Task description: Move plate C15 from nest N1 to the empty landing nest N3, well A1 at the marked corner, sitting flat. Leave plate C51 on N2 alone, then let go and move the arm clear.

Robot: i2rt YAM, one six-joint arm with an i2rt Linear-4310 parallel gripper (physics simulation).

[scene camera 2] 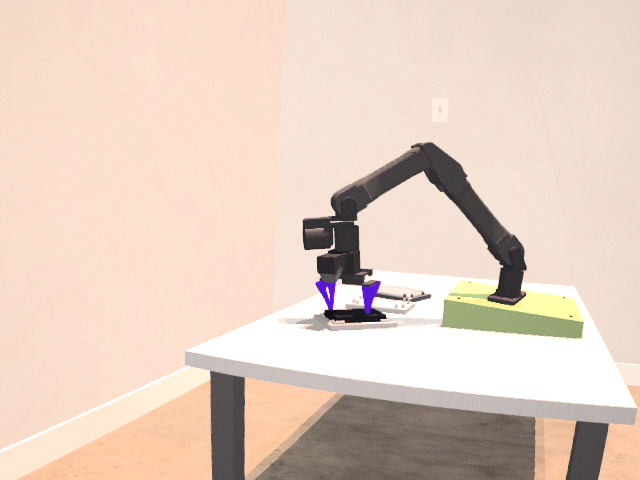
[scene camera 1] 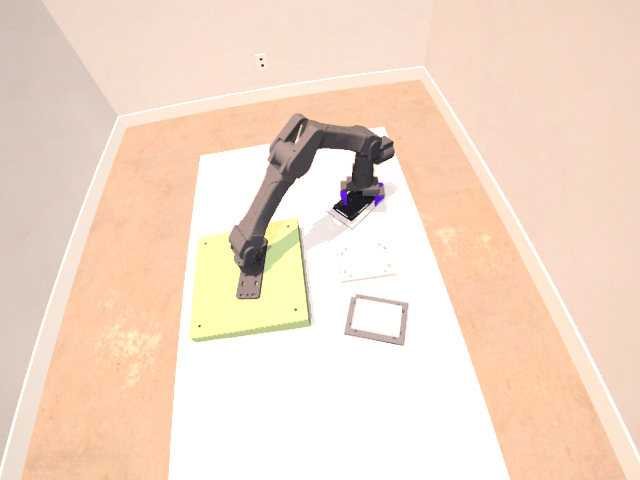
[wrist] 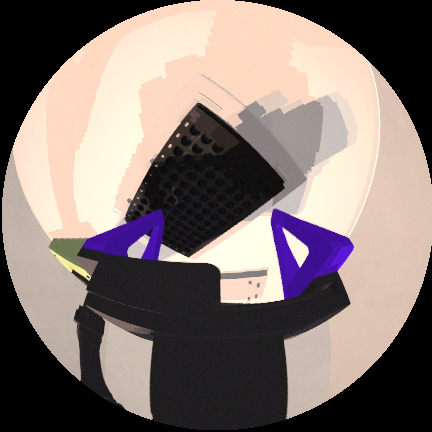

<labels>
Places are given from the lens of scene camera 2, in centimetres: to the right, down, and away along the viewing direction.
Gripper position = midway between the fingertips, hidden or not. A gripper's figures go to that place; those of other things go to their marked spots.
gripper [scene camera 2: 349, 312]: 7, 17, 139
black perforated plate [scene camera 2: 347, 315]: 6, 17, 133
</labels>
